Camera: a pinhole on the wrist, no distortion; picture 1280 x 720 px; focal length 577.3 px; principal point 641.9 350.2 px. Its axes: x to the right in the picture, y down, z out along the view. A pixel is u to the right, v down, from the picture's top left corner.
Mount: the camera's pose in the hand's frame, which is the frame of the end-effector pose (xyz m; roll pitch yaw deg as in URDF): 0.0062 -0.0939 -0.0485 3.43 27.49 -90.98
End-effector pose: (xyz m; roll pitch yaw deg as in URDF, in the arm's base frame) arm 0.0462 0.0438 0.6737 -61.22 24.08 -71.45
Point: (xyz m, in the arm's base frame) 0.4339 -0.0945 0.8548
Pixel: 306.8 608.9
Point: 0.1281 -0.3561 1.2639
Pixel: 984.0 524.4
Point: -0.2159 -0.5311 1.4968
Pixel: outside the picture
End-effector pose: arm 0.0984 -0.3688 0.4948 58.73 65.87 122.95
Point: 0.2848 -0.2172 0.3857
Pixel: 464.2 649.1
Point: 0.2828 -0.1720 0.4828
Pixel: 326.5 453.7
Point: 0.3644 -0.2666 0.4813
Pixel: 583.3 350.6
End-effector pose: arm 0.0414 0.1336 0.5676 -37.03 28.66 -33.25
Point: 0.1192 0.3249 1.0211
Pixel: 316.5 31.1
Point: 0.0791 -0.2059 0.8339
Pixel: 1065.8 511.9
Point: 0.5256 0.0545 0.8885
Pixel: 386.7 652.5
